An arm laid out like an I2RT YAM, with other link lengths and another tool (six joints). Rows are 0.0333 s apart.
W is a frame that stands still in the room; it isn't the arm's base.
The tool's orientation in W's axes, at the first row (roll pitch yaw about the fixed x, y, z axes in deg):
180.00 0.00 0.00
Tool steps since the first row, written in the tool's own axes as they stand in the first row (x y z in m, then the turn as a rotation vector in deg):
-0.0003 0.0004 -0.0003 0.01 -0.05 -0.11
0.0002 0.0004 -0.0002 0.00 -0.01 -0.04
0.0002 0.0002 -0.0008 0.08 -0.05 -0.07
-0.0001 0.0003 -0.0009 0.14 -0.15 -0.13
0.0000 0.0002 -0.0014 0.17 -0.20 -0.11
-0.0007 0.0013 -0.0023 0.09 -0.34 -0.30
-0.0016 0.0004 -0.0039 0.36 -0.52 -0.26
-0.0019 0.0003 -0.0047 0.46 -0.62 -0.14
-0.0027 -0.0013 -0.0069 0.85 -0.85 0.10
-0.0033 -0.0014 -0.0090 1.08 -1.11 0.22
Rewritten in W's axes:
-0.0003 -0.0004 0.0003 0.01 0.05 0.11
0.0002 -0.0004 0.0002 0.00 0.01 0.04
0.0002 -0.0002 0.0008 0.08 0.05 0.07
-0.0001 -0.0003 0.0009 0.14 0.15 0.13
0.0000 -0.0002 0.0014 0.17 0.20 0.11
-0.0007 -0.0013 0.0023 0.09 0.34 0.30
-0.0016 -0.0004 0.0039 0.36 0.52 0.26
-0.0019 -0.0003 0.0047 0.46 0.62 0.14
-0.0027 0.0013 0.0069 0.85 0.85 -0.10
-0.0033 0.0014 0.0090 1.08 1.11 -0.22

